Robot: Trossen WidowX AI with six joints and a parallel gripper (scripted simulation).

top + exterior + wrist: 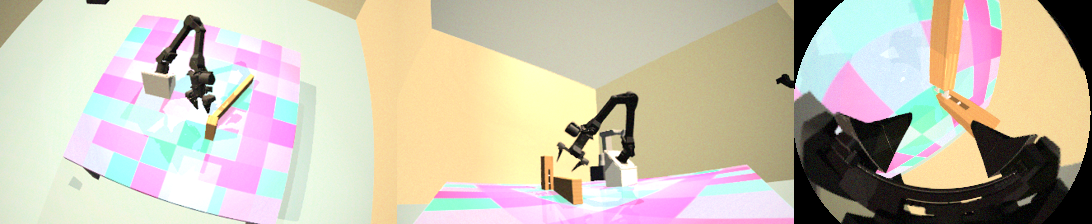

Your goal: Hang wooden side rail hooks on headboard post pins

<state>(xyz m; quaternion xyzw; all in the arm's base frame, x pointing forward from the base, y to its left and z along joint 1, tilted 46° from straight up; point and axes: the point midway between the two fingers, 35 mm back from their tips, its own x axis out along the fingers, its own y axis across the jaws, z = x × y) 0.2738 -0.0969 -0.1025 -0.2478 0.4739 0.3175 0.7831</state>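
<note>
Now: the headboard post 6 cm ahead of my gripper tip, 7 cm to the right of it and 3 cm below it.
</note>
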